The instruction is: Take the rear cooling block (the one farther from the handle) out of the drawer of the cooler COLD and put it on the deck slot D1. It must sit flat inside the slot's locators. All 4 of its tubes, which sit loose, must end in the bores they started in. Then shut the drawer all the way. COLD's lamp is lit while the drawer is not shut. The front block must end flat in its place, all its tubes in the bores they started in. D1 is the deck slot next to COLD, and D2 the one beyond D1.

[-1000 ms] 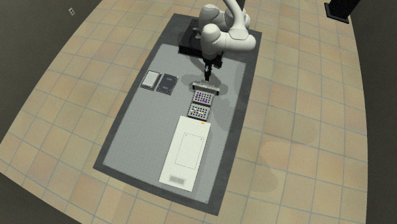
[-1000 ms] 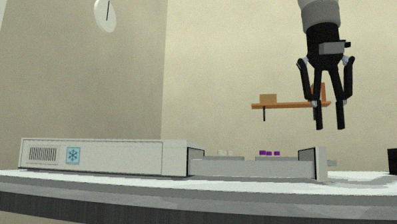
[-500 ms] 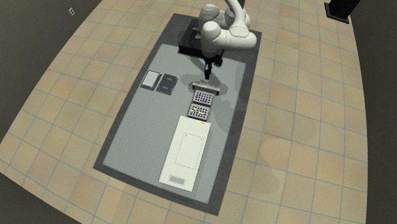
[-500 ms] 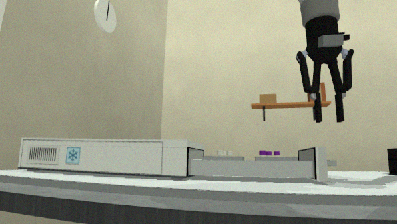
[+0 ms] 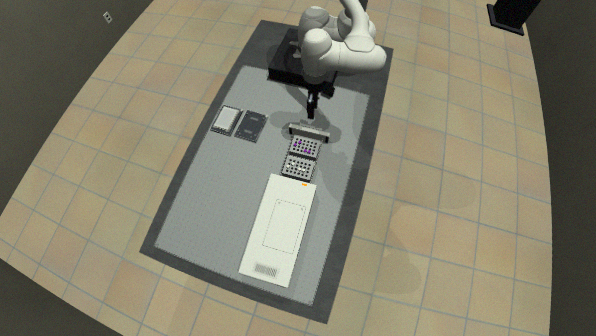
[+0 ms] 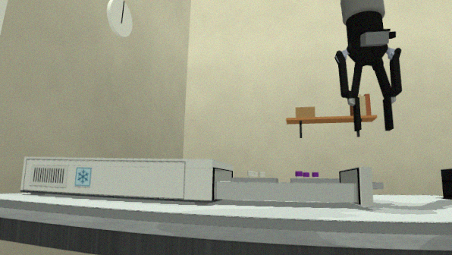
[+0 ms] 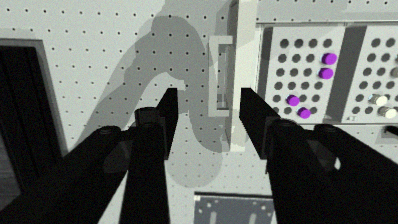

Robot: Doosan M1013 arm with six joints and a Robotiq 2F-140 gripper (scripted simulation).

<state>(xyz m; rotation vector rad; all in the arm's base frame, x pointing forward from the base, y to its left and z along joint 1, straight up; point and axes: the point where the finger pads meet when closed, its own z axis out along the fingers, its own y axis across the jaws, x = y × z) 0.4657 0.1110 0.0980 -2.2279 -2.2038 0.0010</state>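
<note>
The grey cooling block is 240 mm ahead of my hand and 150 mm below it. Round my hand: cooler COLD: 340 mm ahead, 140 mm below; then deck slot D1: 60 mm ahead, 300 mm to the right, 170 mm below; then drawer: 160 mm ahead, 140 mm below.
</note>
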